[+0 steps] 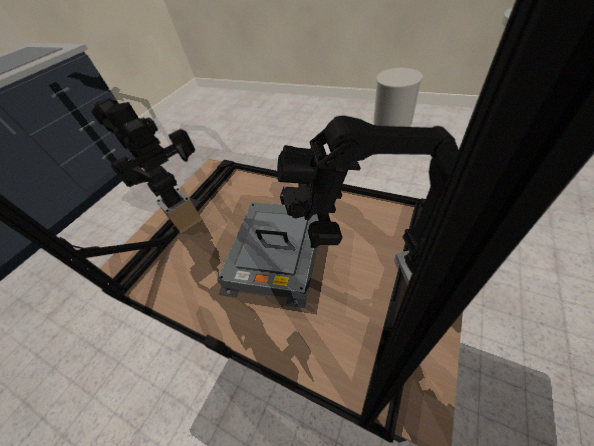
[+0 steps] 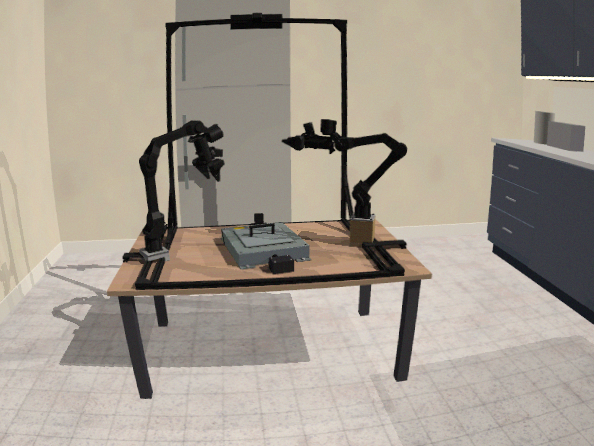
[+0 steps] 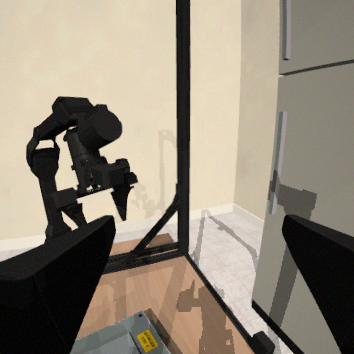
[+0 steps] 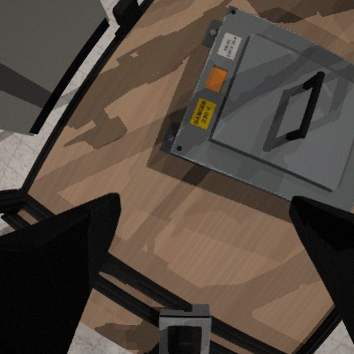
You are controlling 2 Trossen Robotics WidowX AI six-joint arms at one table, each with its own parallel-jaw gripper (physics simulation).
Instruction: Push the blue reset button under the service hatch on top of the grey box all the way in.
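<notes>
A grey box (image 1: 236, 250) (image 2: 255, 256) (image 3: 125, 327) (image 4: 197, 147) sits on the table. Its service hatch (image 1: 270, 257) (image 4: 250, 115) lies flat and closed on top, with a black handle (image 1: 274, 232) (image 2: 262, 226) (image 4: 312, 107). The blue reset button does not show; the hatch covers the area under it. My right gripper (image 1: 311, 220) (image 2: 212, 177) (image 3: 107, 228) (image 4: 206, 203) is open and empty, pointing down, well above the table and off the box's side. My left gripper (image 1: 154, 159) (image 2: 286, 141) (image 3: 199, 223) is open and empty, held high and level.
A small black block (image 2: 281, 263) stands close beside the box on the table (image 2: 200, 250). A black frame (image 1: 310, 397) (image 2: 270, 283) runs around the table top, with tall uprights. The box carries white, orange and yellow (image 1: 281, 281) (image 4: 203, 113) labels along one edge.
</notes>
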